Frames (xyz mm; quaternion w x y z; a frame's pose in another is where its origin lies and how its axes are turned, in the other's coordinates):
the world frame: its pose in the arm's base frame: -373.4 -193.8 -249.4 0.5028 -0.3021 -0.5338 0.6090
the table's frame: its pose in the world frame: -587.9 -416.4 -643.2 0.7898 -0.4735 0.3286 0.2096
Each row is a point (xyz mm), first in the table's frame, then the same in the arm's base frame.
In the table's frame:
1: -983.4 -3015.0 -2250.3
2: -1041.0 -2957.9 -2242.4
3: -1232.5 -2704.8 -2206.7
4: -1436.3 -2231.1 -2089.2
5: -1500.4 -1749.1 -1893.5
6: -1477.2 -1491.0 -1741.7
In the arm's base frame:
1: -284.1 -934.2 3676.3
2: -278.6 -1004.3 3635.2
3: -227.4 -1257.6 3447.4
4: -99.2 -1579.5 3047.9
5: 42.1 -1759.0 2576.1
6: 111.3 -1791.4 2285.6

